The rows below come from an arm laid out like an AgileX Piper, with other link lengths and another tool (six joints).
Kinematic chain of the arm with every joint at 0, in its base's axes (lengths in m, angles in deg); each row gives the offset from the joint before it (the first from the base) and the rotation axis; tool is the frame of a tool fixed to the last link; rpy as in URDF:
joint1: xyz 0 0 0.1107 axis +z
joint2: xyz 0 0 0 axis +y
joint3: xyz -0.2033 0 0.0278 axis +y
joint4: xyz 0.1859 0 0.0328 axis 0.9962 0 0.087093
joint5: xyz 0 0 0 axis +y
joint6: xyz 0.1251 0 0.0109 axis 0.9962 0 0.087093
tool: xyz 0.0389 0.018 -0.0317 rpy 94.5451 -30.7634 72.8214
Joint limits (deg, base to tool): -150..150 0..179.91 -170..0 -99.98..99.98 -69.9..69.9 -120..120
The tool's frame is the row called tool.
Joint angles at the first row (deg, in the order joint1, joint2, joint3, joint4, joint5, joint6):
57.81 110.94 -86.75 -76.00 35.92 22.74
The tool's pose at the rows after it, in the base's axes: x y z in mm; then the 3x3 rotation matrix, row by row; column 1 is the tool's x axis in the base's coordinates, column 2 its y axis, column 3 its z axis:
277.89 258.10 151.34; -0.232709 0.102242 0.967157; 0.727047 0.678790 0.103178; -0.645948 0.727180 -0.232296
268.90 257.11 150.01; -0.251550 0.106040 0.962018; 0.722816 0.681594 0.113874; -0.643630 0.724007 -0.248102
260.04 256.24 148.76; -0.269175 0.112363 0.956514; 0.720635 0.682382 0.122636; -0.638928 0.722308 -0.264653
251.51 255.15 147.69; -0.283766 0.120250 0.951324; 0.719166 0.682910 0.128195; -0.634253 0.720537 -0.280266
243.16 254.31 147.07; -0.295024 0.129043 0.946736; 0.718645 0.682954 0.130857; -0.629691 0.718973 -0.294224
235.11 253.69 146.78; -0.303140 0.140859 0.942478; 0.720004 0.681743 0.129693; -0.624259 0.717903 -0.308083
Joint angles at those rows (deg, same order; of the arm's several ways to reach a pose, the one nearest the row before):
58.79 109.12 -84.31 -75.37 35.91 22.72
59.84 107.49 -82.16 -74.52 36.03 22.68
60.91 105.98 -80.26 -73.47 36.26 22.62
62.02 104.58 -78.58 -72.39 36.71 22.58
63.23 103.35 -77.23 -71.27 37.47 22.55
64.50 102.32 -76.29 -69.98 38.54 22.49

